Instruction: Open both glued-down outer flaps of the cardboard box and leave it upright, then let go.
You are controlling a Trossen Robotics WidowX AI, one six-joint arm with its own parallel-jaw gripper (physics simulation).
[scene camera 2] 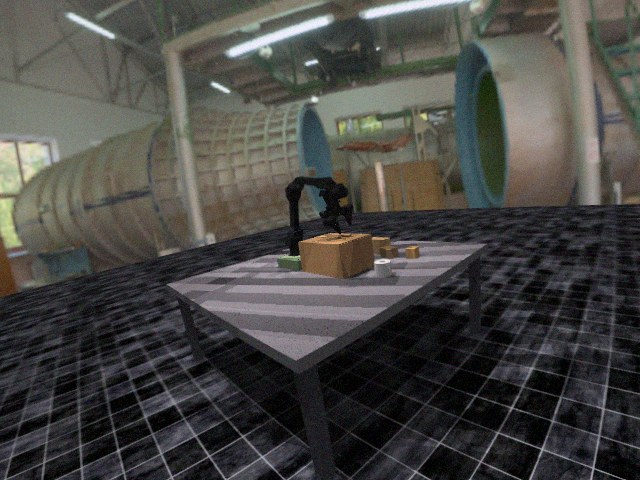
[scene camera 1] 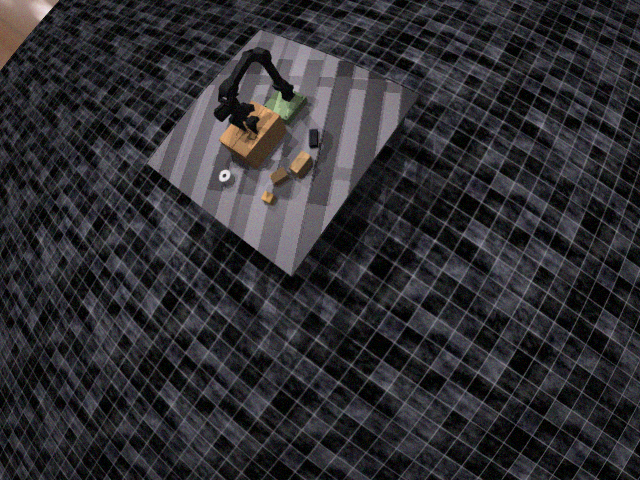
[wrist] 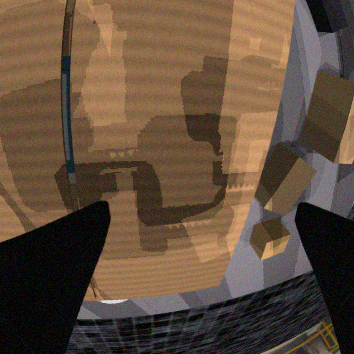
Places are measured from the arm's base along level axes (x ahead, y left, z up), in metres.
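Pixels of known places: gripper, fingertip midpoint: (scene camera 2: 345,229) (scene camera 1: 251,132) (wrist: 206,212); arm's base, link origin: (scene camera 2: 295,254) (scene camera 1: 288,96).
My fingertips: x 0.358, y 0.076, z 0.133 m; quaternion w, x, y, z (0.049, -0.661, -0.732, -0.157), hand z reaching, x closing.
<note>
Ahead of a thing's pixels: the offset from my fingertips to its middle. "spot": to the spot under its first point. Level surfaces: height alone.
The brown cardboard box @(dz -0.107, dx -0.027, dy -0.062 m) (scene camera 1: 269,142) (scene camera 2: 323,258) (wrist: 170,280) stands upright on the table. Its two outer flaps lie flat across the top, as far as I can see: one flap @(spot: dz -0.029, dx -0.042, dy -0.012 m) (wrist: 175,100) is right of the seam in the wrist view, the other flap (wrist: 30,115) is left of it. A narrow gap runs between them, with a teal and grey strip @(dz -0.115, dx -0.027, dy -0.062 m) (wrist: 67,115) showing inside. My gripper (scene camera 1: 251,132) (scene camera 2: 345,228) (wrist: 206,212) is open and empty above the box top. In the wrist view its left finger overlaps the seam's lower part; whether it touches is unclear.
Three brown blocks @(dz -0.145, dx -0.033, dy +0.277 m) (scene camera 1: 300,164) @(dz -0.160, dx +0.086, dy +0.210 m) (scene camera 1: 278,176) @(dz -0.160, dx +0.217, dy +0.238 m) (scene camera 1: 267,197) stand beside the box. A white roll @(dz -0.154, dx +0.262, dy -0.058 m) (scene camera 1: 229,175) (scene camera 2: 383,269) is near one box corner. A green slab (scene camera 1: 285,109) (scene camera 2: 289,262) lies near the arm's base. A small black block @(dz -0.168, dx -0.213, dy +0.223 m) (scene camera 1: 313,138) lies on the table @(dz -0.185 m) (scene camera 1: 292,232) (scene camera 2: 248,312).
</note>
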